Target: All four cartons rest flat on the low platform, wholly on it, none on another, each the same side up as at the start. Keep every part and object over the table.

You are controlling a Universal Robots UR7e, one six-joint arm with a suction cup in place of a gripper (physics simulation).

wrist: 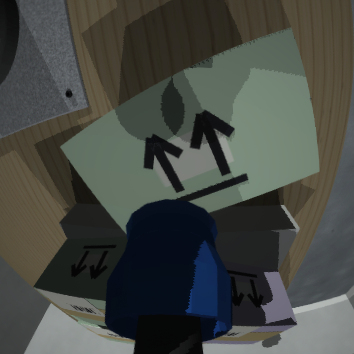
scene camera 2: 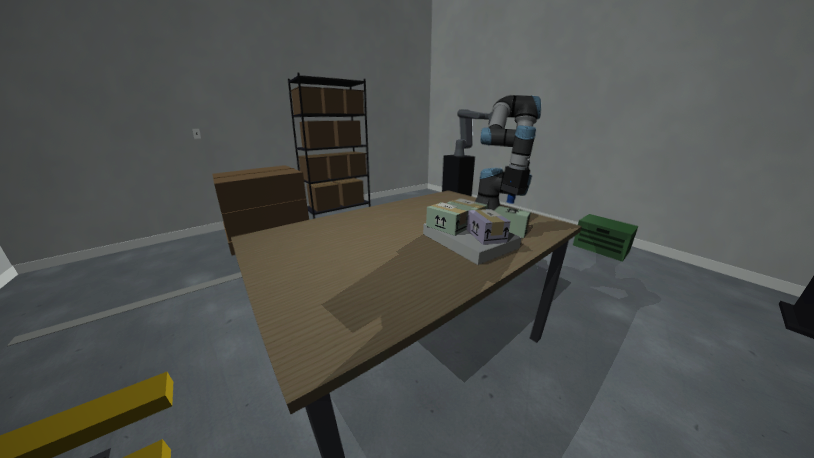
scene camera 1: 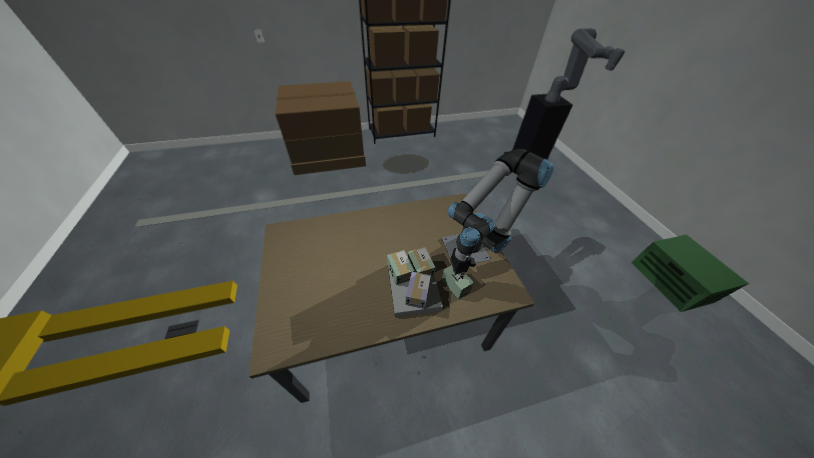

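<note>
A green carton lies on the table beside the low grey platform, a printed arrow face on top. My suction cup is just above this carton, with a small gap showing in scene camera 2; it holds nothing. A green carton and another green carton rest side by side at the platform's back. A purple carton sits turned at its front. The cup hides part of the platform in the wrist view.
The wooden table has its right front edge near the loose carton. The arm's grey base plate lies behind that carton. A green crate stands on the floor at the right.
</note>
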